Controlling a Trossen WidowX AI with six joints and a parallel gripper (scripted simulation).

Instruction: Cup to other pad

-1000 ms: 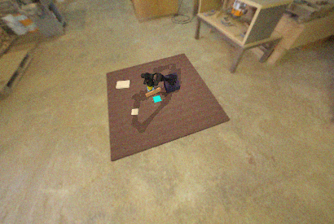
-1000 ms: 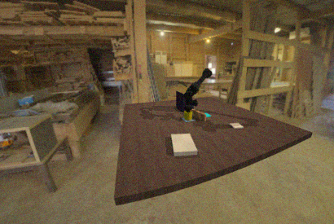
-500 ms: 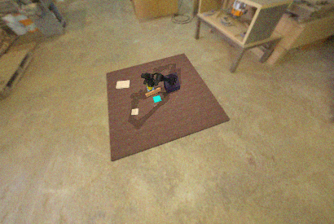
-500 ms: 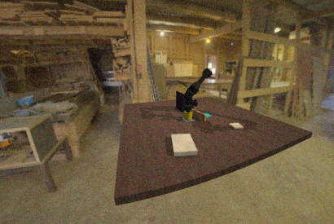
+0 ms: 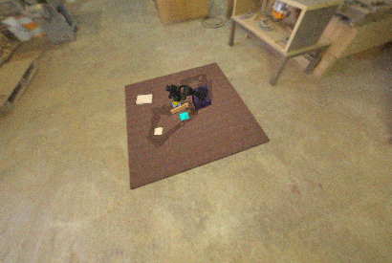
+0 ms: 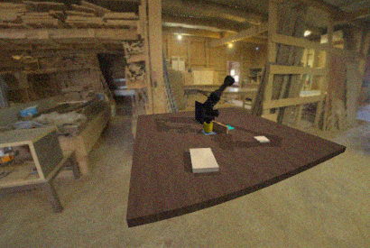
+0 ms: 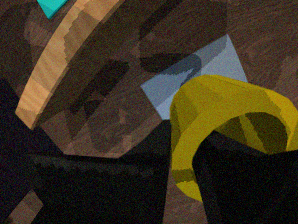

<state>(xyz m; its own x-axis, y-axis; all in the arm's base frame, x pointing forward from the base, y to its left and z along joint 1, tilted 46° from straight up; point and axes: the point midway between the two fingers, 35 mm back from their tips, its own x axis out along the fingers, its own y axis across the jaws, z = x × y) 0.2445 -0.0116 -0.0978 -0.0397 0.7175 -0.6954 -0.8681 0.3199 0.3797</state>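
My gripper tip is now 180 mm to the right of the cyan pad, 50 mm above it and 10 mm past it. Also, from my gripper tip: small wooden block (90 mm to the left, 20 mm below, 10 mm ahead); then pale blue pad (50 mm below, 30 mm ahead, 10 mm to the right); then yellow cup (20 mm to the right, 20 mm ahead).
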